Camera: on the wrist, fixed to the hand. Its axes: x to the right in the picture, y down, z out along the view.
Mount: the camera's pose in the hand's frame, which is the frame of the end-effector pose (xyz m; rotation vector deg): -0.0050 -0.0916 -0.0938 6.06 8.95 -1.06
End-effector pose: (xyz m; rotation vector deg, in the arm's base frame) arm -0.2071 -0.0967 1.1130 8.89 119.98 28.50
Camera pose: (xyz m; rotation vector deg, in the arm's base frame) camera -0.2749 -0.2085 1.1238 9.31 130.29 22.84
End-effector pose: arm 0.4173 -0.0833 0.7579 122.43 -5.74 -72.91
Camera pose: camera 0.4681 0.0365 0.7411 133.18 -4.78 -64.64
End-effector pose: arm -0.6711 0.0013 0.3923 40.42 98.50 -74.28
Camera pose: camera -0.7717 0.0629 0.4497 50.07 102.81 -79.31
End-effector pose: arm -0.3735 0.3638 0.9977 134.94 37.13 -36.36
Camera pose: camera -0.4045 0.4878 1.0275 144.29 41.33 -29.07
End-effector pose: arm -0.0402 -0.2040 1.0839 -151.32 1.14 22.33
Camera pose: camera -0.0123 -0.1651 1.2061 -146.60 3.69 9.77
